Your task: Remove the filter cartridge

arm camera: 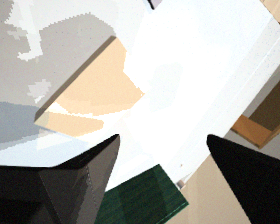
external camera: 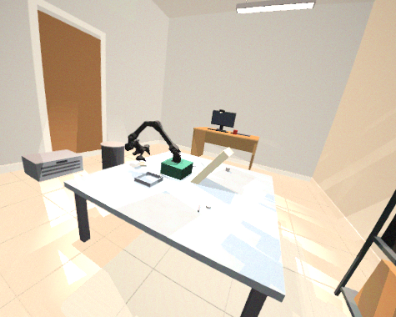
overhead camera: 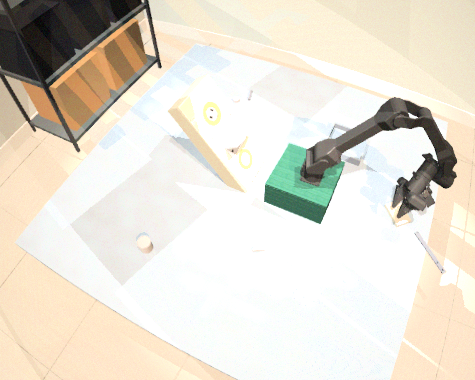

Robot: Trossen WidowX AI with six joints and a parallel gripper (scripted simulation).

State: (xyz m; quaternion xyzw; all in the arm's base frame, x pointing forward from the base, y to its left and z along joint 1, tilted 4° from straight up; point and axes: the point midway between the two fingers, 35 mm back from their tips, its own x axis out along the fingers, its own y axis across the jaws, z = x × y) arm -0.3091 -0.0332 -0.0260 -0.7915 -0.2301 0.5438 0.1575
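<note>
The round filter cartridge is 67 cm ahead of my gripper tip and 16 cm above it. Also, from my gripper tip: cream service panel: 63 cm ahead, 9 cm above; then flat card: 5 cm below, 4 cm to the right, 2 cm behind; then tray: 27 cm to the right, 24 cm ahead, 5 cm below.
</note>
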